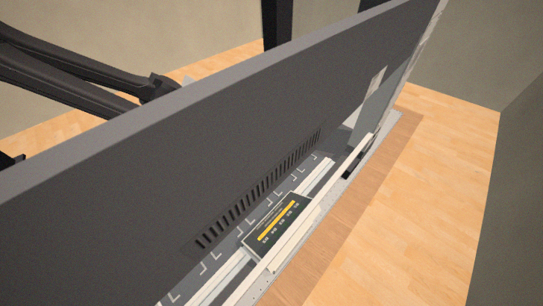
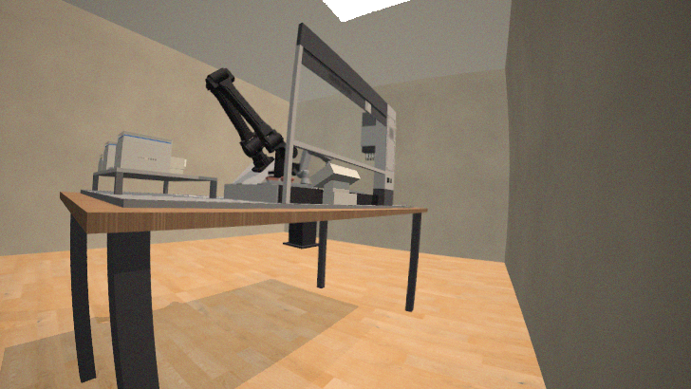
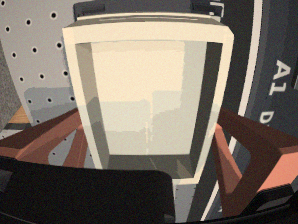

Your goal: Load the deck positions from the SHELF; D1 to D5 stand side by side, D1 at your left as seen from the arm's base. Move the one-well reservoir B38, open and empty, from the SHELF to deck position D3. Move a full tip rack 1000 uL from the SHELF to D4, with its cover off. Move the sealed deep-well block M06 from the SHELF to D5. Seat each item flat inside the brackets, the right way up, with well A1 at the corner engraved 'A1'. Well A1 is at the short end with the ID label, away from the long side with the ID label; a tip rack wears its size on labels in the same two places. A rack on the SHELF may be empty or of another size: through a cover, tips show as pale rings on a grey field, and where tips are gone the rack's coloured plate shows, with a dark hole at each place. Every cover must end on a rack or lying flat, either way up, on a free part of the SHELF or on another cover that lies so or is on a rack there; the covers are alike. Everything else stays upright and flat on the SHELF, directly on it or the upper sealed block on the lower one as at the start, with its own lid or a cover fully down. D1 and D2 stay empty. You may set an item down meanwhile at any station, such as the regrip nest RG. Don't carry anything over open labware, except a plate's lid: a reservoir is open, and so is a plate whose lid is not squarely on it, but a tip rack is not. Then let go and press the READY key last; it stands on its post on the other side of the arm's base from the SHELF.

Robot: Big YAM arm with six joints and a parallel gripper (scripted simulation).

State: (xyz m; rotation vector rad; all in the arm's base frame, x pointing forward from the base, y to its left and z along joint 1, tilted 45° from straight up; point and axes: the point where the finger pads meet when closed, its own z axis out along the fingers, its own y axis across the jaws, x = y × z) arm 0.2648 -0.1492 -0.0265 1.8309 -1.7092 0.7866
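Right now my hand is 3 cm above the rg label. The rest, counted from my hand: shelf label: 9 cm behind, 36 cm to the right, 4 cm below; then regrip nest rg: 4 cm below; then cream one-well reservoir: 1 cm below.
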